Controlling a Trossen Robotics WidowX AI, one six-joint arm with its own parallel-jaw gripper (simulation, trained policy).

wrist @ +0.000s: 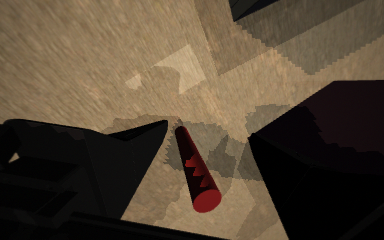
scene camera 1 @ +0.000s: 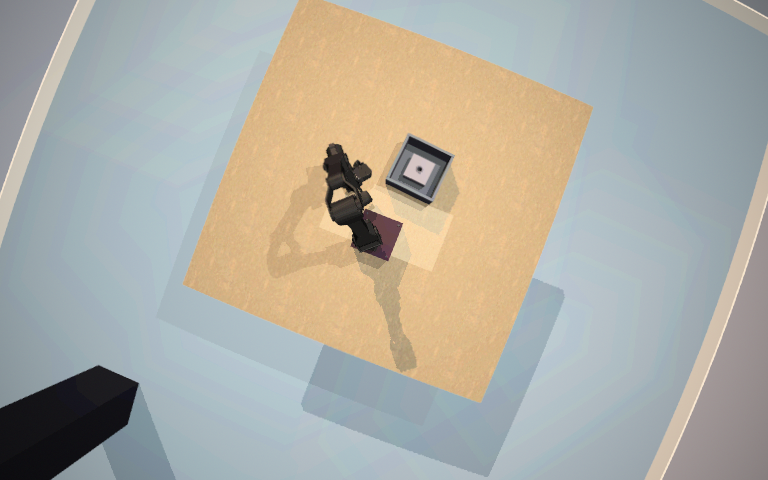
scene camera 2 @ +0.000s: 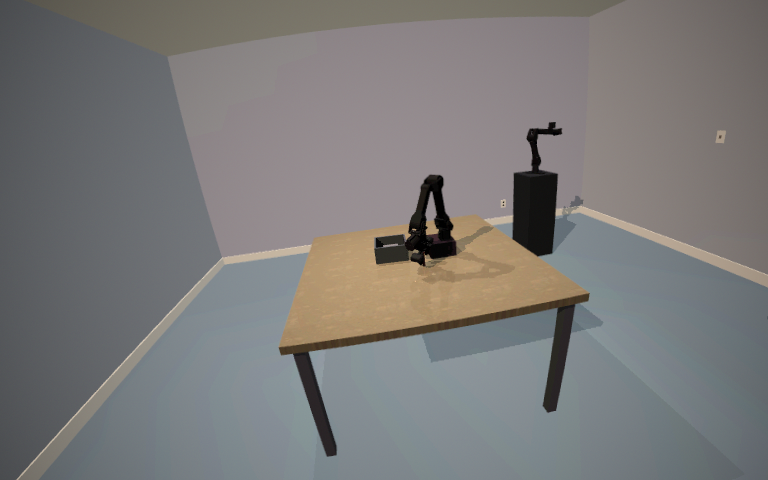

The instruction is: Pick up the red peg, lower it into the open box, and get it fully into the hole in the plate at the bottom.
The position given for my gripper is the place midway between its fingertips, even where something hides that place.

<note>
In view: my gripper [wrist: 208,130] and a grey box [scene camera 1: 413,144].
The grey box also shows in scene camera 2 [scene camera 2: 398,253].
</note>
